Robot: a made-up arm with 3 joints.
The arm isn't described. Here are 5 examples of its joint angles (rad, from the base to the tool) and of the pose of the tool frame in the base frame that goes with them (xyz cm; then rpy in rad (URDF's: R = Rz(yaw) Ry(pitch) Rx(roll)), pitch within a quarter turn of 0, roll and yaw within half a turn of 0).
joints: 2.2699 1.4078 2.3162
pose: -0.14 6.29 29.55 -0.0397 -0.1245 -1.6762
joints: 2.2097 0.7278 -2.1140
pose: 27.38 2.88 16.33 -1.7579 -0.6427 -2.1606
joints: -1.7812 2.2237 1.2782
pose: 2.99 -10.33 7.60 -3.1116 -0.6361 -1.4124
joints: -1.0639 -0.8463 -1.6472
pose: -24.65 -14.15 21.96 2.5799 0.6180 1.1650
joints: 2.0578 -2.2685 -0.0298
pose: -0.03 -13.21 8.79 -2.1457 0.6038 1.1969
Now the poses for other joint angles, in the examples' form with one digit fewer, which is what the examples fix.
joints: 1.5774 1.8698 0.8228
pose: -7.0 -1.4 17.1 0.755 0.299 -1.569
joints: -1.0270 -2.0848 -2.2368
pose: -26.5 -17.6 15.6 -3.082 -0.434 1.855
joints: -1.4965 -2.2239 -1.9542
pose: -21.9 -15.2 23.0 -2.852 -0.651 1.628
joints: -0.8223 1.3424 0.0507
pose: -6.4 2.3 28.7 -0.860 0.167 -1.414
